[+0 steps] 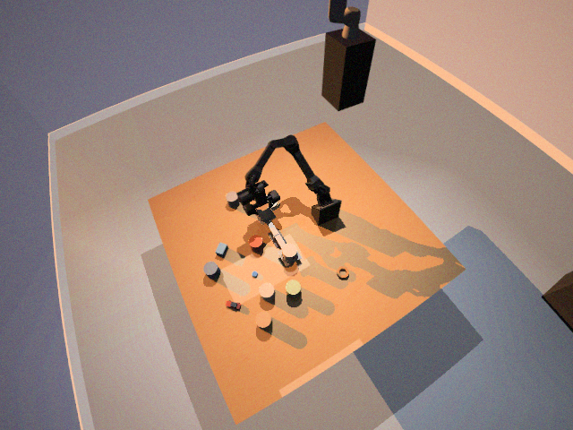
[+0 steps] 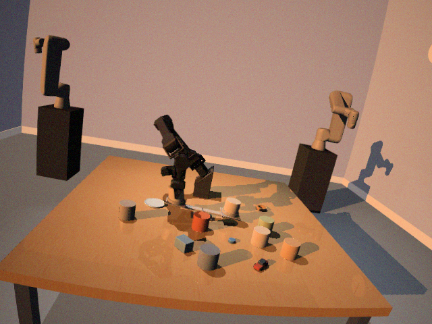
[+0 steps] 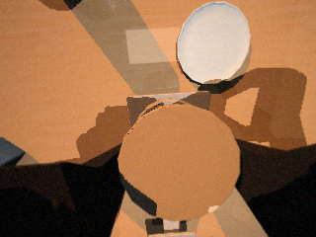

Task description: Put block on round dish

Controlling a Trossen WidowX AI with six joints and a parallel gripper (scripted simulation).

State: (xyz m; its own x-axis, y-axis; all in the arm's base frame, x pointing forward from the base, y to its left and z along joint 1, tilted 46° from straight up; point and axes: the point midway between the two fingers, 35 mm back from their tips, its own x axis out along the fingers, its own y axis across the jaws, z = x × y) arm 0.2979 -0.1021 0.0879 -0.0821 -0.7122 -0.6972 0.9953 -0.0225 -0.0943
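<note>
Right now my gripper tip is 1 cm above the pale green block. Also, from my gripper tip: small balance: 13 cm to the left, 5 cm below; round dish: 10 cm to the right, 9 cm below, 7 cm behind; red cylinder: 11 cm to the left, 11 cm ahead, 5 cm below.
</note>
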